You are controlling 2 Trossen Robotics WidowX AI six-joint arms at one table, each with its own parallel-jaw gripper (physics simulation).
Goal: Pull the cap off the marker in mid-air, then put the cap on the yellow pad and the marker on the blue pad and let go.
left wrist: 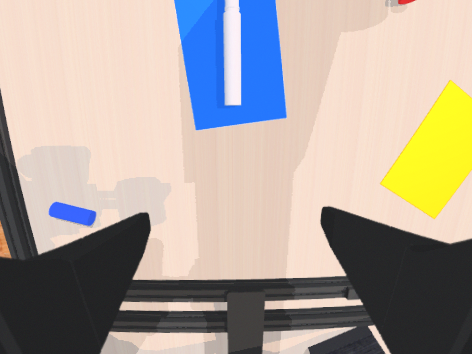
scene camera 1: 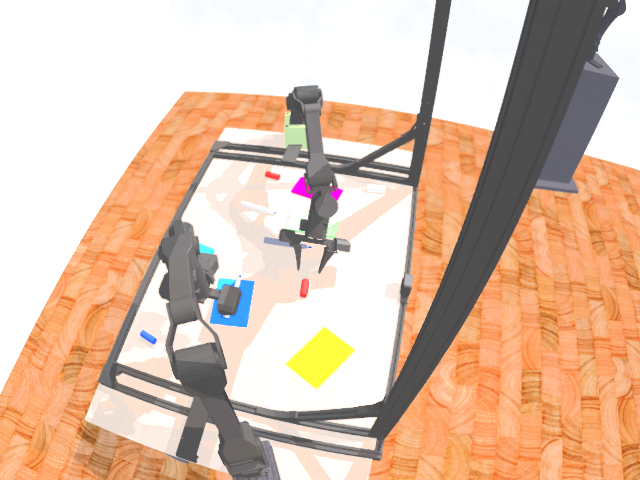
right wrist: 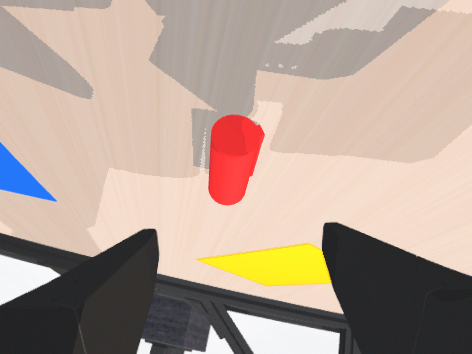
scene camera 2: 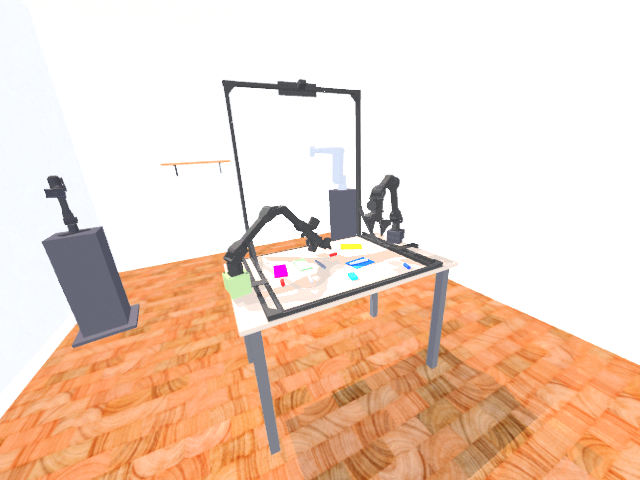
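Seen in the pictures: left gripper, fingertip midpoint: (left wrist: pixel 236 218) (scene camera 1: pixel 206 309) (scene camera 2: pixel 376 234); right gripper, fingertip midpoint: (scene camera 1: pixel 308 272) (right wrist: pixel 240 239) (scene camera 2: pixel 328 249); left arm's base at its link origin: (scene camera 1: pixel 251 463) (right wrist: pixel 169 344) (scene camera 2: pixel 395 229); right arm's base at its link origin: (scene camera 1: pixel 298 119) (scene camera 2: pixel 235 273).
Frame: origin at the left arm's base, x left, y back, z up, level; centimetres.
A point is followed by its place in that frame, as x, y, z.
Observation:
The red cap (scene camera 1: pixel 304 287) @(-23.6, -46.7, -7.0) (scene camera 2: pixel 332 254) @(-23.3, -48.3, -7.3) (right wrist: pixel 232 160) @(-24.4, -48.9, -6.9) lies on the table between the blue and yellow pads. A white uncapped marker (scene camera 1: pixel 237 281) @(-6.0, -53.2, -7.2) (left wrist: pixel 232 60) @(-2.9, -47.1, -7.0) lies on the blue pad (scene camera 1: pixel 247 295) @(-7.9, -49.0, -8.7) (left wrist: pixel 265 90) @(-4.9, -43.0, -8.7) (right wrist: pixel 20 175) @(-6.2, -43.6, -8.7). The yellow pad (scene camera 1: pixel 320 357) @(-22.5, -26.1, -8.7) (scene camera 2: pixel 351 246) @(-22.4, -25.8, -8.7) (left wrist: pixel 435 155) @(-21.5, -26.5, -8.7) (right wrist: pixel 280 265) @(-22.6, -27.7, -8.7) has no cap on it. My right gripper (scene camera 1: pixel 309 270) @(-25.4, -49.2, -3.7) (right wrist: pixel 240 239) @(-25.4, -49.2, -3.7) is open and empty, a little above the table, with the red cap beyond its fingertips. My left gripper (scene camera 2: pixel 376 232) @(2.0, -37.4, 6.9) (left wrist: pixel 236 218) @(2.0, -37.4, 6.9) is open and empty above the table; its fingers are hidden in scene camera 1.
A blue cap (scene camera 1: pixel 147 336) @(22.4, -40.7, -6.7) (left wrist: pixel 72 213) @(21.8, -41.0, -6.9) lies near the left edge. Another red cap (scene camera 1: pixel 272 175) @(-23.5, -91.9, -6.9), a white marker (scene camera 1: pixel 258 208) @(-16.5, -78.8, -7.5), a grey-blue marker (scene camera 1: pixel 273 241) @(-18.6, -64.4, -7.1), a magenta pad (scene camera 1: pixel 302 187) @(-32.1, -84.8, -8.0) and a cyan pad (scene camera 1: pixel 206 248) @(1.6, -67.1, -7.3) lie on the table. A dark frame (scene camera 1: pixel 408 227) @(-61.1, -60.7, -9.2) surrounds them.

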